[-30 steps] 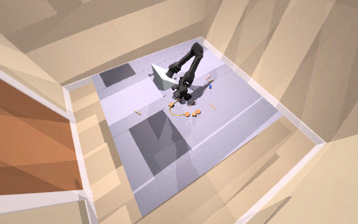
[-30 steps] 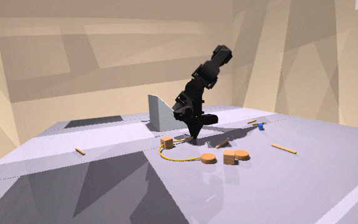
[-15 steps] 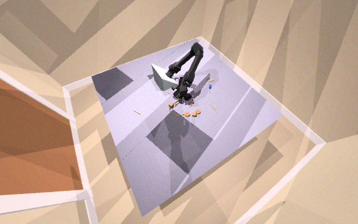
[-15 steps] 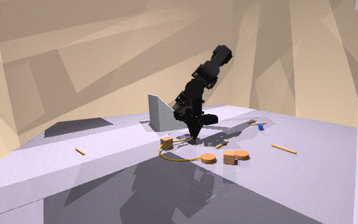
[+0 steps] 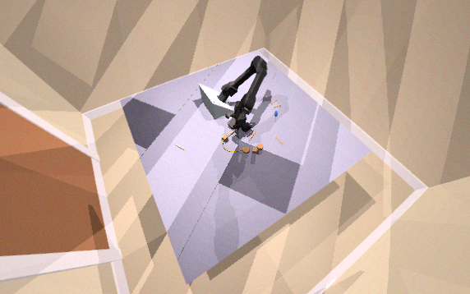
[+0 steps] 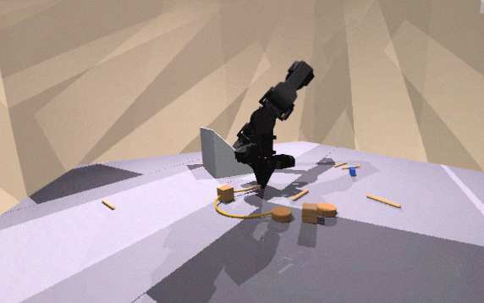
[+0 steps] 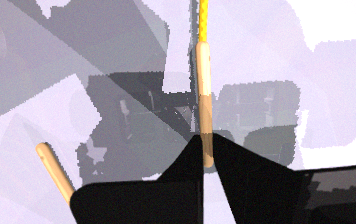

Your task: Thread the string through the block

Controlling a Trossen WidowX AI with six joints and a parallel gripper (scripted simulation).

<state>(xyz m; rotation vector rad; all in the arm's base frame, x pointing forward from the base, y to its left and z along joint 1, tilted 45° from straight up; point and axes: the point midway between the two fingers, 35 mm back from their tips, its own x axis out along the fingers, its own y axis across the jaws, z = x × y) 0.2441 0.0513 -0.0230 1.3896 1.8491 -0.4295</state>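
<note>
Right now the thin wooden stick is 4 cm to the right of my gripper tip, 1 cm ahead of it and 1 cm above it. The rest, counted from my gripper tip: round wooden button: 18 cm ahead, 2 cm to the right, 1 cm above; then plain wooden cube: 20 cm ahead, 3 cm to the left, 1 cm above; then disc: 19 cm ahead, 7 cm to the left, 1 cm above.
</note>
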